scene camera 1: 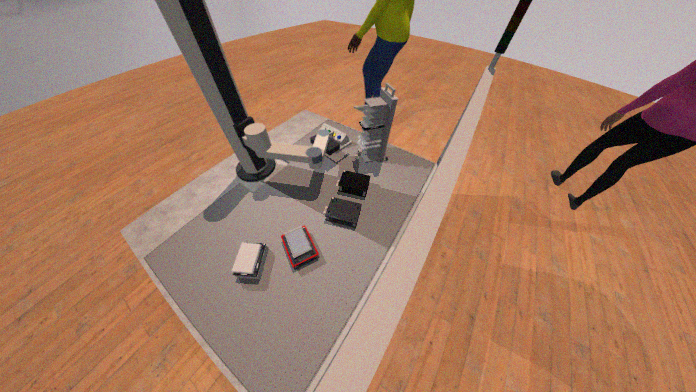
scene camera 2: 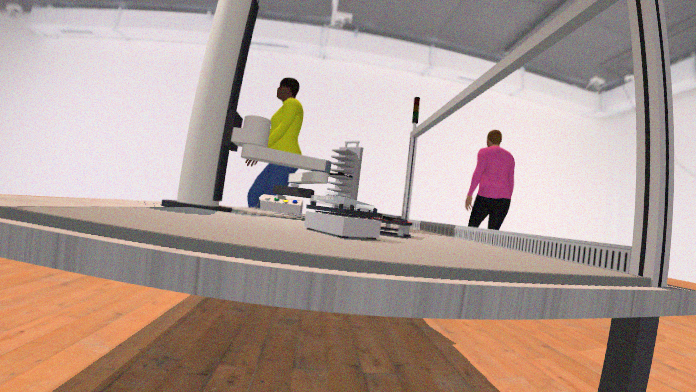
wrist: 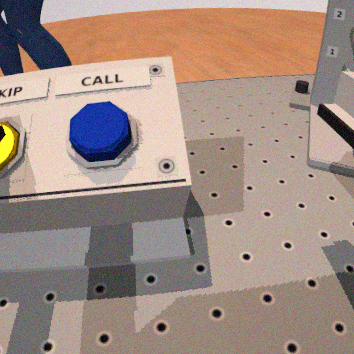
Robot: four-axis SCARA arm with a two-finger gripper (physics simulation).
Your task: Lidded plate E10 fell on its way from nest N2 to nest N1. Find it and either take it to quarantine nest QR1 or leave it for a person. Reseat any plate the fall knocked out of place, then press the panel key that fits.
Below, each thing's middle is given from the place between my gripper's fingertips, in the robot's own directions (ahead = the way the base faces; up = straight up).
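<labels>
Position of the blue CALL button (wrist: 99, 131) relative to my hand: 3 cm behind, 1 cm below. Grey instrument with pale lid (scene camera 2: 344, 225), also relative to my hand: 15 cm ahead, 91 cm to the right, 4 cm below.
</labels>
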